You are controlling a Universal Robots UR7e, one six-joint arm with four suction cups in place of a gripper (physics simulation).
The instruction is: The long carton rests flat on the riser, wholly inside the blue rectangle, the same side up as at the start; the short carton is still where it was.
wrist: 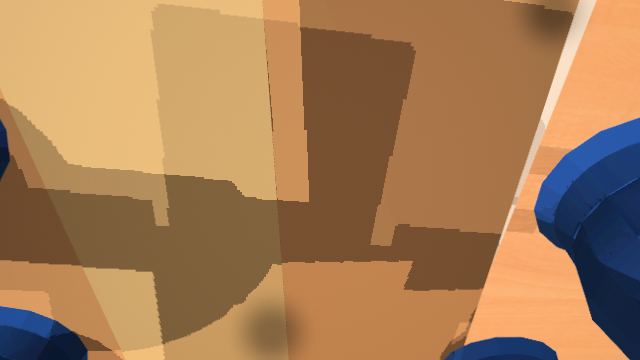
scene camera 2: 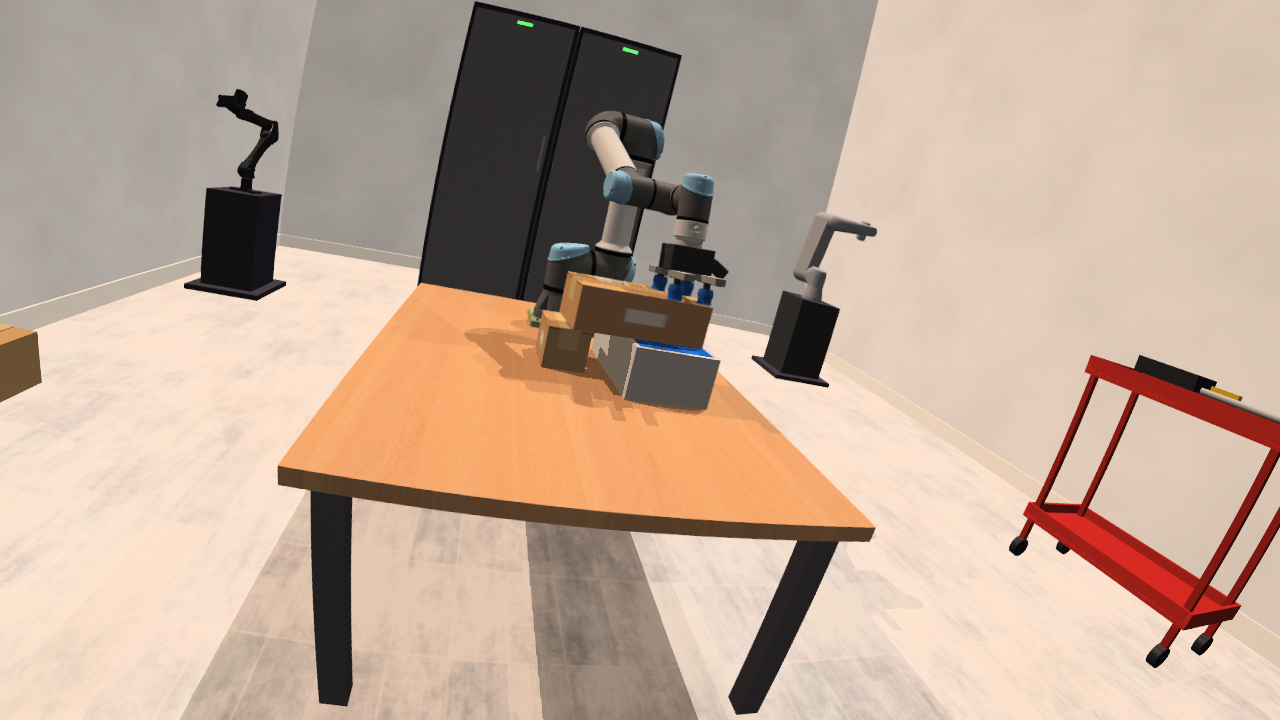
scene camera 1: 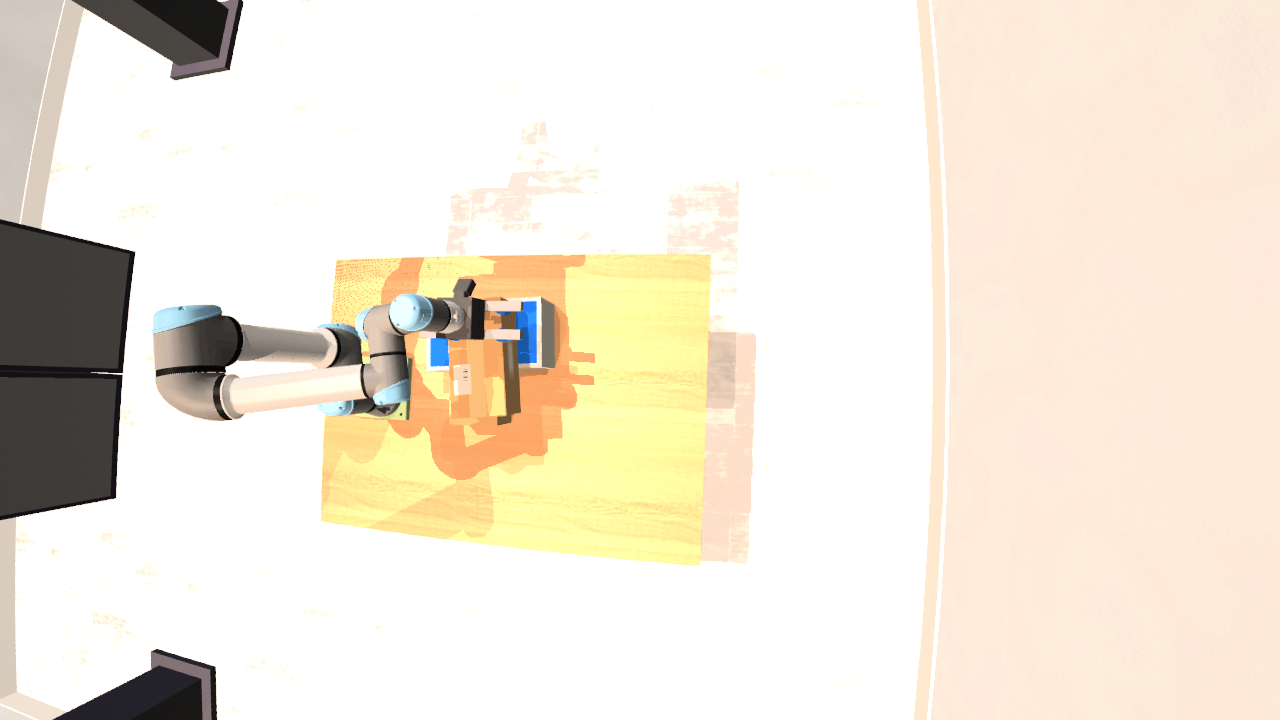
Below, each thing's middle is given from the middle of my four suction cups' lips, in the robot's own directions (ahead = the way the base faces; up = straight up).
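Long carton (scene camera 2: 590, 303): 6 cm below my suction cup, 1 cm behind it and 10 cm to the right of it. Short carton (scene camera 2: 558, 346): 18 cm below my suction cup, 7 cm behind it, 24 cm to the right of it. Grey riser (scene camera 2: 645, 371): 17 cm below my suction cup, 5 cm behind it, 2 cm to the right of it. Going by their middles, of the things named here the long carton is the nearest to my suction cup and the short carton the farthest from it.
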